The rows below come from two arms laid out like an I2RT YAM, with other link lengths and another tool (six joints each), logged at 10 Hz.
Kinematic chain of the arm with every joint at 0, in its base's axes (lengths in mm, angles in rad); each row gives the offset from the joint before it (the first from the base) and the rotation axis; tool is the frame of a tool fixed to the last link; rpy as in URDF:
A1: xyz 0 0 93.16 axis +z
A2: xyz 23 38.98 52.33 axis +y
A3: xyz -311.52 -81.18 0 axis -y
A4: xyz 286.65 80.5 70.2 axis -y
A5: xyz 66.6 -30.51 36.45 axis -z
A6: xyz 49.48 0 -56.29 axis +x
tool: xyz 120 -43 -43 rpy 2.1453 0.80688 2.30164
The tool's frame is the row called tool.
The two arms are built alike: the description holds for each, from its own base.
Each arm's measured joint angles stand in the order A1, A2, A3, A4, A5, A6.
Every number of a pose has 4 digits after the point. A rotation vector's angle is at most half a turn.
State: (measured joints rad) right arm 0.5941 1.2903 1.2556 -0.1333 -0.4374 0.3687; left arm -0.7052 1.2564 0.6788 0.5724 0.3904 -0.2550
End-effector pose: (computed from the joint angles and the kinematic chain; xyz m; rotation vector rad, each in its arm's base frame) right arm 0.3328 0.2940 0.3921 -0.3641 2.3586 1.5944; left arm 0.2427 -0.3447 0.2924 1.2469 1.6104 -0.3204
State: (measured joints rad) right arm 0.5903 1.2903 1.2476 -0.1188 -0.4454 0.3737; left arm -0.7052 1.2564 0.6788 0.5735 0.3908 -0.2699
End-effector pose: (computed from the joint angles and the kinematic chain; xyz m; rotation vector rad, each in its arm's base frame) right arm 0.3336 0.2944 0.3912 -0.3670 2.3525 1.6038; left arm 0.2422 -0.3450 0.2934 1.2417 1.6182 -0.3347
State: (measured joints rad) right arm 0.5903 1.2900 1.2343 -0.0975 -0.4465 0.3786; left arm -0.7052 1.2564 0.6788 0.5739 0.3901 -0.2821
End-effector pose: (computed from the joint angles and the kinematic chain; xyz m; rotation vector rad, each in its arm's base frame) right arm 0.3345 0.2955 0.3891 -0.3678 2.3443 1.6106; left arm 0.2421 -0.3452 0.2941 1.2368 1.6256 -0.3458
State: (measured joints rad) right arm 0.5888 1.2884 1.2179 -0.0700 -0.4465 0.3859; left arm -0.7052 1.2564 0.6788 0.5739 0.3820 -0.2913
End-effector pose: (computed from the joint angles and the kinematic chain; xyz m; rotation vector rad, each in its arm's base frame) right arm 0.3360 0.2961 0.3872 -0.3657 2.3311 1.6190; left arm 0.2432 -0.3450 0.2946 1.2268 1.6356 -0.3495
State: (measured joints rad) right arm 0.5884 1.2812 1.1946 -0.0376 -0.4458 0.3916; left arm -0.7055 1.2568 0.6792 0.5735 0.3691 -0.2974
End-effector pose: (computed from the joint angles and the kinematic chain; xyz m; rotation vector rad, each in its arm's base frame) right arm 0.3362 0.2962 0.3853 -0.3673 2.3138 1.6264; left arm 0.2453 -0.3448 0.2949 1.2140 1.6466 -0.3474
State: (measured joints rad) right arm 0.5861 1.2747 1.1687 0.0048 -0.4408 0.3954; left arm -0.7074 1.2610 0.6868 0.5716 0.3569 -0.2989
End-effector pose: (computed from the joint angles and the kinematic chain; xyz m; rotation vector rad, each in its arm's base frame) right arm 0.3384 0.2957 0.3840 -0.3667 2.2879 1.6295; left arm 0.2480 -0.3460 0.2966 1.2039 1.6518 -0.3423
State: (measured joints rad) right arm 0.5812 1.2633 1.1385 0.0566 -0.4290 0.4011; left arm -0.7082 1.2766 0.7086 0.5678 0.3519 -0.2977
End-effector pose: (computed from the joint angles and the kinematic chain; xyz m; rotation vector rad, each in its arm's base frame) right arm 0.3415 0.2932 0.3846 -0.3584 2.2497 1.6305; left arm 0.2527 -0.3495 0.3002 1.1996 1.6513 -0.3386
